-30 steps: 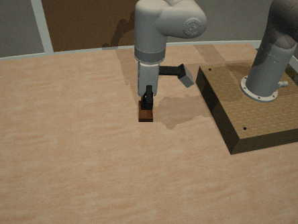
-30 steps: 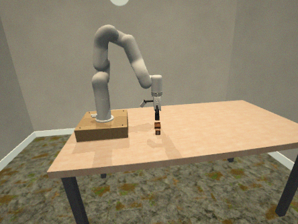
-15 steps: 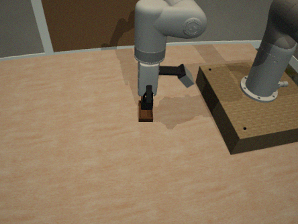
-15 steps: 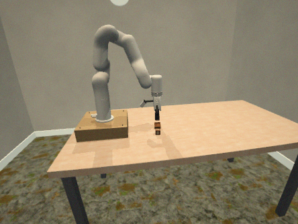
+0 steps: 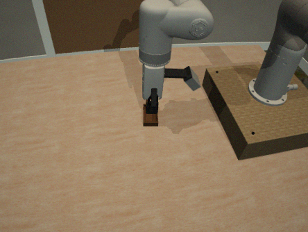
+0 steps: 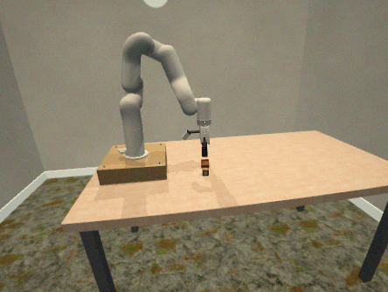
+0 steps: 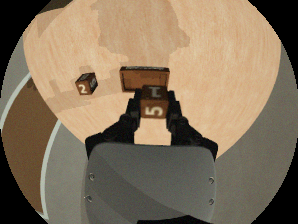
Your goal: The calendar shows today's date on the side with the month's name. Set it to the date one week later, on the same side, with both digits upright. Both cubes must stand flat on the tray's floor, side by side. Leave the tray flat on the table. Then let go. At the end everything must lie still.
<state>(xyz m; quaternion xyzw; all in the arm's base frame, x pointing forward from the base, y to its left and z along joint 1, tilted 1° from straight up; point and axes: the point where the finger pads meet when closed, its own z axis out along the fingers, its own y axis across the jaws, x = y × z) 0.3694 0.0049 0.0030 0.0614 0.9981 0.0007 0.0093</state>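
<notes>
Now: hand 70 mm above the brown tray and 20 mm to the left of it. From my hand the other things lie so: cube 130 mm to the right, 60 mm below, 10 mm behind.
</notes>
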